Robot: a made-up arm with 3 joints. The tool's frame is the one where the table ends. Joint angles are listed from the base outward.
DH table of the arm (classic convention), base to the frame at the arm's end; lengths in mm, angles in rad. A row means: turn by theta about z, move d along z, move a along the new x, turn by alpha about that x. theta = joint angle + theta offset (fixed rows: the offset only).
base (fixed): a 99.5; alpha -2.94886; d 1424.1; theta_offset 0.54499
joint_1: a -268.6; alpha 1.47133; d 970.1; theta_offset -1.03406
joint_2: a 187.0; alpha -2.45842; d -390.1; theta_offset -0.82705
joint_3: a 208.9; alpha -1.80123; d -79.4; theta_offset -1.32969
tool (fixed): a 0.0; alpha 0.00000; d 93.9; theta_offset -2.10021
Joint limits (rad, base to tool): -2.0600..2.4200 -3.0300..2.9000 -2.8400..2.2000
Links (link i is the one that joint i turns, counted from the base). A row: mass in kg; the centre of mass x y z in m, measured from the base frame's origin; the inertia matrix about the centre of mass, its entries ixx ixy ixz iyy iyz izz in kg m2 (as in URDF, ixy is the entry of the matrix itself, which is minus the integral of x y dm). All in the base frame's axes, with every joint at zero. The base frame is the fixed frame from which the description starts. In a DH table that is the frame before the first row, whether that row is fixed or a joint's. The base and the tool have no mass.
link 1: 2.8; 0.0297 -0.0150 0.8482; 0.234 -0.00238 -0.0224 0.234 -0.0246 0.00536
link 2: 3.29; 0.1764 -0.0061 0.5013; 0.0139 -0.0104 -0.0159 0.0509 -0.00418 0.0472
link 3: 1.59; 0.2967 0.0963 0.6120; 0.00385 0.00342 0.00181 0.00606 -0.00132 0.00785
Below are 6 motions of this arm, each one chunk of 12 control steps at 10 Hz.
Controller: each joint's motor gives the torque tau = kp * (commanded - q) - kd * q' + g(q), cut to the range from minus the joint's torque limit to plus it. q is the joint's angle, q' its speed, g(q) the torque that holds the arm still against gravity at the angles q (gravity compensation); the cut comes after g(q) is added. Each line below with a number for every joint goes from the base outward.
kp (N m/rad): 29 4.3 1.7
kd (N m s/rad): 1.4 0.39 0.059
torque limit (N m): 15 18 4.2
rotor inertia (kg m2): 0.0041 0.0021 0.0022
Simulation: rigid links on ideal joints. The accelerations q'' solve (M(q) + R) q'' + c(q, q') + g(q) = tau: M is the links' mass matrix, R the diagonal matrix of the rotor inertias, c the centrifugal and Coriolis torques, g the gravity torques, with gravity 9.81 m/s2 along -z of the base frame. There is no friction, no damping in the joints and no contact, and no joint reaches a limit. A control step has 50 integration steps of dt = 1/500 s. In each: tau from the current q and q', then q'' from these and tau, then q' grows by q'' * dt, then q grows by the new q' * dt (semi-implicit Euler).
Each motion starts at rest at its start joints. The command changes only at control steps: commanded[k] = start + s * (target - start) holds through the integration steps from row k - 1 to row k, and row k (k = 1, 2, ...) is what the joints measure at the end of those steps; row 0 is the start. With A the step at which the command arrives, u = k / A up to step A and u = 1 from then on. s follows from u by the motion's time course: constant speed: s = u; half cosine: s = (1 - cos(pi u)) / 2; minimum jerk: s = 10 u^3 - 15 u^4 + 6 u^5; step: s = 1 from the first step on.
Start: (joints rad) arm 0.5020 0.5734 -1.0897
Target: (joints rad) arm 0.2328 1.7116 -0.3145
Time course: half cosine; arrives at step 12
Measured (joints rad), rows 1 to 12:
1: 0.5013 0.5775 -1.0859
2: 0.4972 0.5981 -1.0670
3: 0.4852 0.6496 -1.0196
4: 0.4605 0.7407 -0.9365
5: 0.4210 0.8706 -0.8192
6: 0.3693 1.0291 -0.6777
7: 0.3138 1.1990 -0.5297
8: 0.2657 1.3595 -0.4007
9: 0.2338 1.4946 -0.3146
10: 0.2200 1.5994 -0.2793
11: 0.2204 1.6775 -0.2831
12: 0.2296 1.7310 -0.3079

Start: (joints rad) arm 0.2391 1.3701 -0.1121
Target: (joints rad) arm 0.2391 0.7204 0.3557
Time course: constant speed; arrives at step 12
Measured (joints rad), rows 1 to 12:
1: 0.2410 1.3621 -0.1019
2: 0.2455 1.3363 -0.0711
3: 0.2495 1.2917 -0.0242
4: 0.2498 1.2319 0.0288
5: 0.2452 1.1623 0.0818
6: 0.2377 1.0883 0.1343
7: 0.2306 1.0150 0.1866
8: 0.2267 0.9458 0.2362
9: 0.2272 0.8826 0.2784
10: 0.2311 0.8259 0.3114
11: 0.2365 0.7753 0.3381
12: 0.2410 0.7291 0.3640

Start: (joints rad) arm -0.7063 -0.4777 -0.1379
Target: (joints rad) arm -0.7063 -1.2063 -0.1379
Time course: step
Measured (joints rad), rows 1 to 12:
1: -0.7444 -0.6474 -0.2488
2: -0.7799 -0.9255 -0.2668
3: -0.7700 -1.1312 -0.0992
4: -0.7300 -1.2592 0.0808
5: -0.6839 -1.3516 0.1241
6: -0.6455 -1.4124 0.0323
7: -0.6217 -1.4204 -0.0926
8: -0.6180 -1.3754 -0.1653
9: -0.6372 -1.3047 -0.1680
10: -0.6751 -1.2393 -0.1367
11: -0.7196 -1.1921 -0.1160
12: -0.7557 -1.1587 -0.1229

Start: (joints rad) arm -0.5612 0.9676 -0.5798
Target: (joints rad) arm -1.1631 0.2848 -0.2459
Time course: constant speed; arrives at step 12
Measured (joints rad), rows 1 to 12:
1: -0.5736 0.9596 -0.5906
2: -0.6120 0.9332 -0.6058
3: -0.6745 0.8853 -0.5938
4: -0.7498 0.8202 -0.5325
5: -0.8250 0.7465 -0.4331
6: -0.8911 0.6706 -0.3351
7: -0.9449 0.5946 -0.2785
8: -0.9873 0.5213 -0.2726
9: -1.0225 0.4554 -0.2949
10: -1.0572 0.3988 -0.3141
11: -1.0977 0.3484 -0.3103
12: -1.1475 0.2995 -0.2796

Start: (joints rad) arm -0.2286 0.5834 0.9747
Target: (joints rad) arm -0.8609 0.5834 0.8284
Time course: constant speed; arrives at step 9
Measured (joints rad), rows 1 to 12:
1: -0.2457 0.5752 0.9657
2: -0.3001 0.5555 0.9506
3: -0.3897 0.5345 0.9456
4: -0.4966 0.5243 0.9535
5: -0.5998 0.5303 0.9552
6: -0.6857 0.5498 0.9302
7: -0.7526 0.5764 0.8800
8: -0.8075 0.6034 0.8252
9: -0.8604 0.6243 0.7855
10: -0.9024 0.6413 0.7802
11: -0.9171 0.6536 0.8004
12: -0.9045 0.6538 0.8160

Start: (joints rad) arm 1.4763 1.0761 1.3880
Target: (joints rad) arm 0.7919 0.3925 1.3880
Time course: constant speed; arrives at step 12
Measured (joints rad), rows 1 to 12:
1: 1.4641 1.0707 1.3878
2: 1.4239 1.0507 1.3848
3: 1.3542 1.0104 1.3772
4: 1.2651 0.9496 1.3669
5: 1.1728 0.8740 1.3582
6: 1.0920 0.7929 1.3553
7: 1.0308 0.7154 1.3608
8: 0.9880 0.6459 1.3738
9: 0.9540 0.5820 1.3890
10: 0.9171 0.5181 1.4008
11: 0.8688 0.4506 1.4070
12: 0.8083 0.3818 1.4088

